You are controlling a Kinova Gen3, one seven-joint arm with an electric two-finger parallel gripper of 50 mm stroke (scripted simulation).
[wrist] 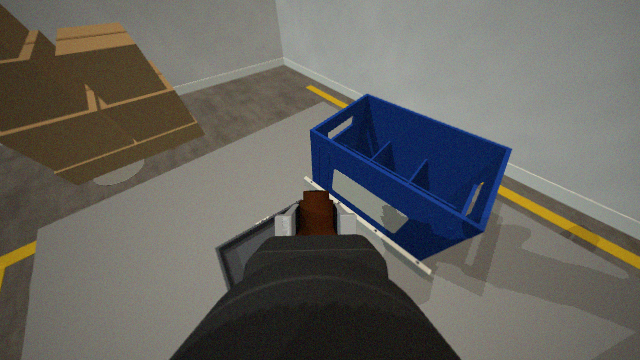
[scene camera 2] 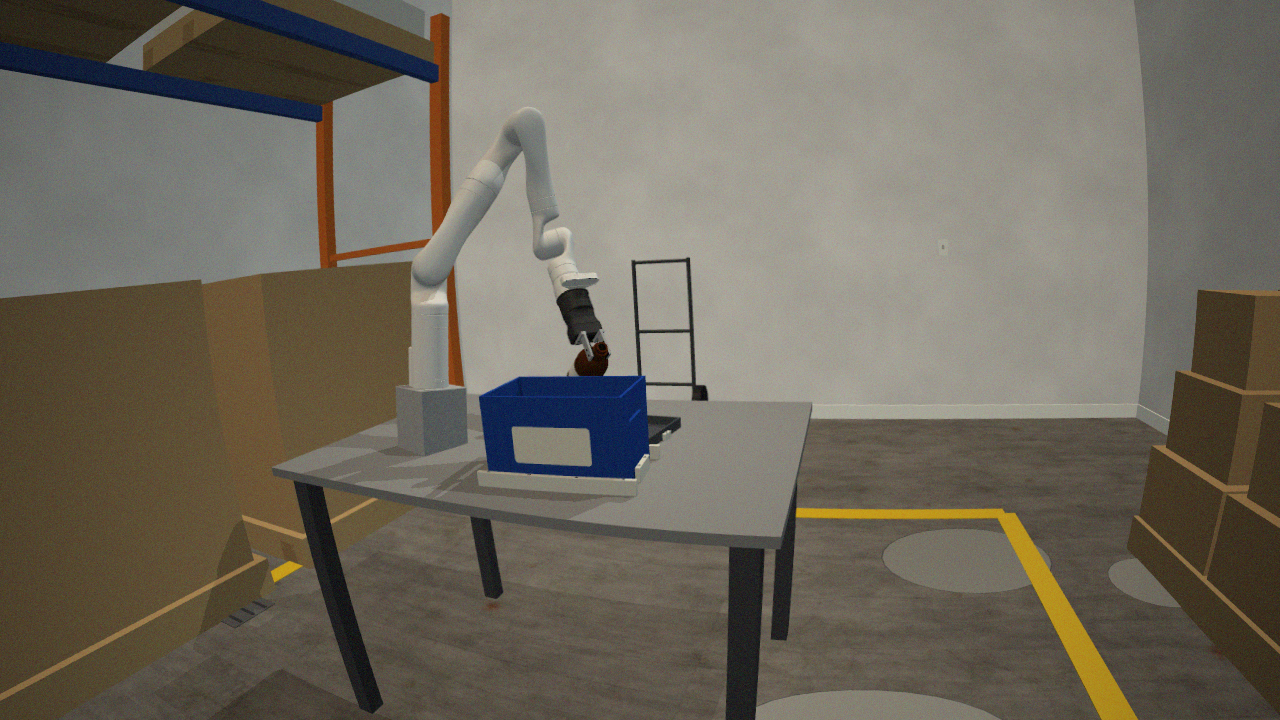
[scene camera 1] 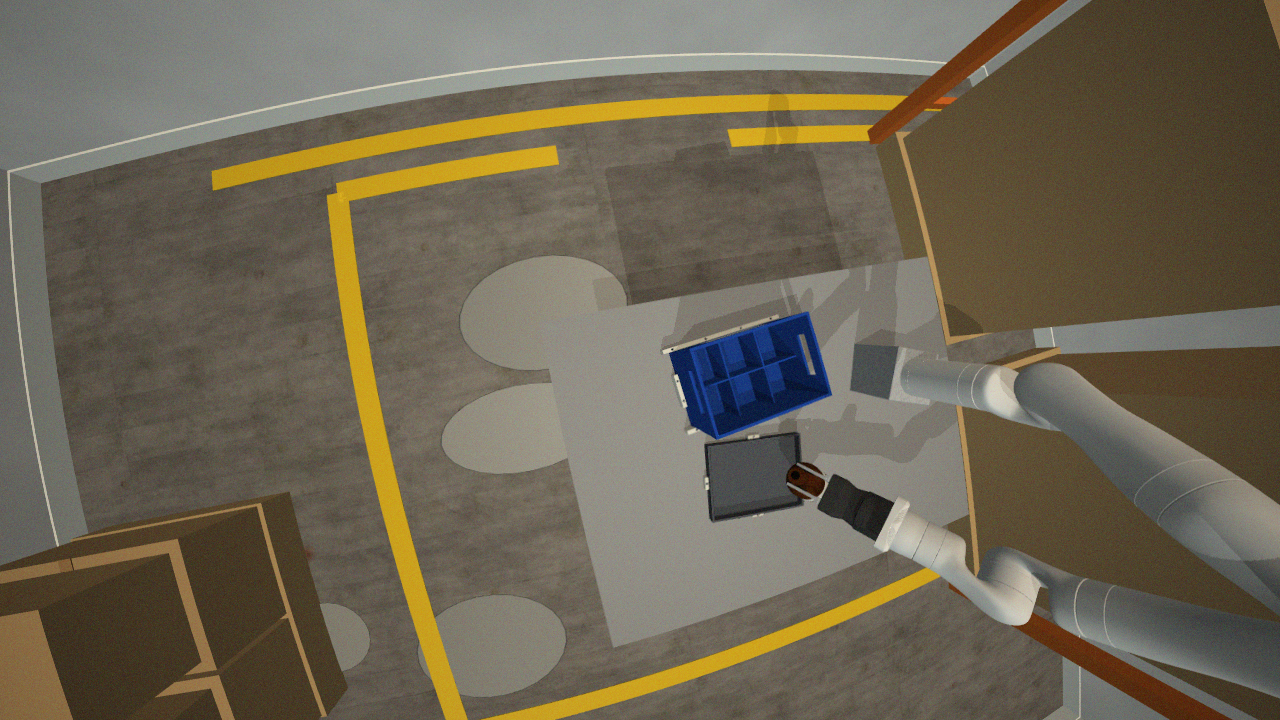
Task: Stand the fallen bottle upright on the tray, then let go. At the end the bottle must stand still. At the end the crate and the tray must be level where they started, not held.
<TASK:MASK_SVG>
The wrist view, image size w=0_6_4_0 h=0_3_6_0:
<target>gripper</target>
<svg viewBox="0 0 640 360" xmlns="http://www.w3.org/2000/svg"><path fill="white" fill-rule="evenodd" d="M461 359L407 293L388 279L388 268L383 256L367 238L357 235L357 215L355 213L347 213L339 203L334 203L333 228L338 235L295 236L300 229L299 204L294 204L285 214L275 216L275 236L265 240L245 264L243 280L234 285L220 298L169 360Z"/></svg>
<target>brown bottle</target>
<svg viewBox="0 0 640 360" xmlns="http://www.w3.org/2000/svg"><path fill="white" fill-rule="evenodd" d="M303 191L303 200L299 201L300 229L295 236L338 235L333 228L333 200L329 199L329 191Z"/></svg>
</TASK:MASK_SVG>
